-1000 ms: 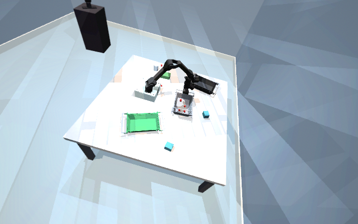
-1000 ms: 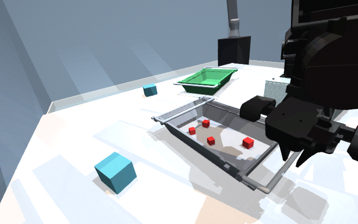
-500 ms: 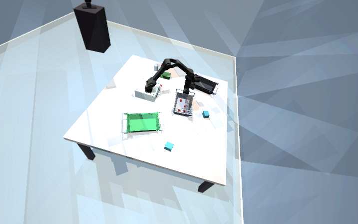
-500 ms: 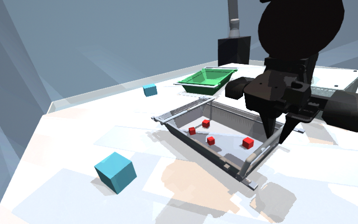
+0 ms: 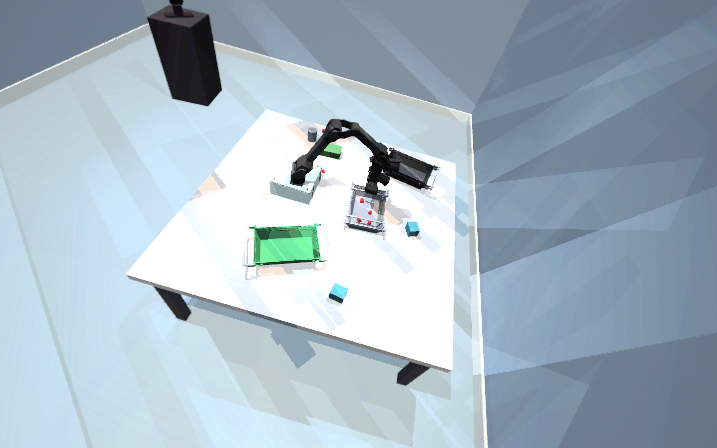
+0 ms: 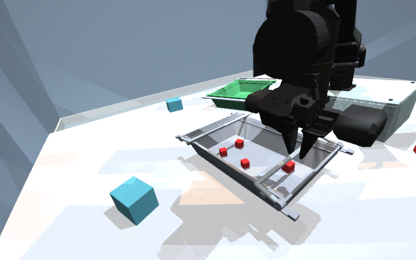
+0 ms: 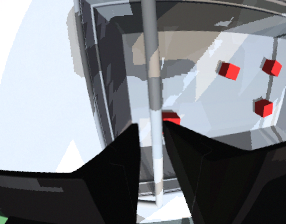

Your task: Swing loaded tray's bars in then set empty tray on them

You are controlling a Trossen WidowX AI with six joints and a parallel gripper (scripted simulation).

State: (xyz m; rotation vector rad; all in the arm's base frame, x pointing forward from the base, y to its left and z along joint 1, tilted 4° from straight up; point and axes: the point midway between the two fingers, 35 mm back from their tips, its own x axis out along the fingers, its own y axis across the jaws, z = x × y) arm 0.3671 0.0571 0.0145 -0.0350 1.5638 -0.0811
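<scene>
Now: gripper tip 41 cm to the left of the green tray, 33 cm past it and 2 cm above it. From my gripper tip the other things lie so: green block: 33 cm to the left, 25 cm behind, 5 cm below; red block: 27 cm behind, 15 cm to the left, 6 cm below.
</scene>
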